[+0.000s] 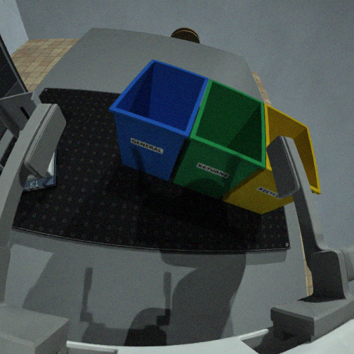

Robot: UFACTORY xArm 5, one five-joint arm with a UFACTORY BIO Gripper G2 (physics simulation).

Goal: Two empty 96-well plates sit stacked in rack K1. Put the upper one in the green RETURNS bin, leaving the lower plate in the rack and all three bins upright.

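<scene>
In the picture: a blue bin, a yellow bin, a green bin and my gripper.
</scene>
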